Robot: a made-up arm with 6 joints. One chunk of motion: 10 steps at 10 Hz.
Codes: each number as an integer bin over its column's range. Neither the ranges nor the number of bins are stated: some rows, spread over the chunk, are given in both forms.
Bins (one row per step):
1: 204 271 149 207 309 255
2: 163 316 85 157 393 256
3: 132 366 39 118 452 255
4: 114 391 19 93 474 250
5: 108 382 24 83 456 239
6: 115 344 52 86 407 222
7: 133 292 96 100 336 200
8: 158 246 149 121 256 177
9: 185 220 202 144 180 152
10: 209 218 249 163 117 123
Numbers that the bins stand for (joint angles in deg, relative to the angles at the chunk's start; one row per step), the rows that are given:
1: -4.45 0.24 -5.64 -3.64 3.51 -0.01
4: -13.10 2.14 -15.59 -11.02 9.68 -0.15
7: -11.27 0.57 -9.70 -10.57 4.52 -1.52
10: -3.97 -0.60 2.01 -6.49 -3.67 -3.64
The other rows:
2: -8.39 0.95 -10.54 -6.88 6.65 0.02
3: -11.37 1.74 -14.06 -9.40 8.85 -0.01
5: -13.67 2.00 -15.20 -11.67 9.00 -0.45
6: -13.00 1.40 -13.06 -11.48 7.17 -0.92
8: -8.87 -0.16 -5.64 -9.21 1.52 -2.16
9: -6.27 -0.57 -1.59 -7.72 -1.32 -2.84

